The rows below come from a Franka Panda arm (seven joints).
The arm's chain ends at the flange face. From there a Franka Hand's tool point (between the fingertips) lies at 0.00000 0.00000 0.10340 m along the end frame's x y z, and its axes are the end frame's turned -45 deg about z.
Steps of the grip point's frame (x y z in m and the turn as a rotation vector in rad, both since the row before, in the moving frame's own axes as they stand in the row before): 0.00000 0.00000 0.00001 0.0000 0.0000 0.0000; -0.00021 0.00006 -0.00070 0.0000 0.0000 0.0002; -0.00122 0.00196 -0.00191 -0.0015 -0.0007 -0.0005; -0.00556 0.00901 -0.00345 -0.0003 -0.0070 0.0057; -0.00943 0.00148 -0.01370 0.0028 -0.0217 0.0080; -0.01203 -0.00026 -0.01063 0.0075 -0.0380 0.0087; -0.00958 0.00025 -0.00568 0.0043 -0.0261 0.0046; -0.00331 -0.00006 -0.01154 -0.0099 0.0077 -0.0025; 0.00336 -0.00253 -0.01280 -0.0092 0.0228 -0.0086
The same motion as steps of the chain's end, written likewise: 0.00000 0.00000 0.00001 0.0000 0.0000 0.0000; -0.00011 0.00019 -0.00070 0.0000 0.0000 0.0002; 0.00046 0.00209 -0.00191 -0.0016 0.0006 -0.0005; 0.00293 0.00977 -0.00345 -0.0052 -0.0047 0.0057; -0.00382 0.00634 -0.01368 -0.0134 -0.0173 0.0080; -0.00535 0.00611 -0.01055 -0.0216 -0.0322 0.0087; -0.00437 0.00536 -0.00564 -0.0154 -0.0215 0.0046; -0.00367 0.00214 -0.01153 -0.0016 0.0124 -0.0025; -0.00175 -0.00316 -0.01277 0.0096 0.0226 -0.0086
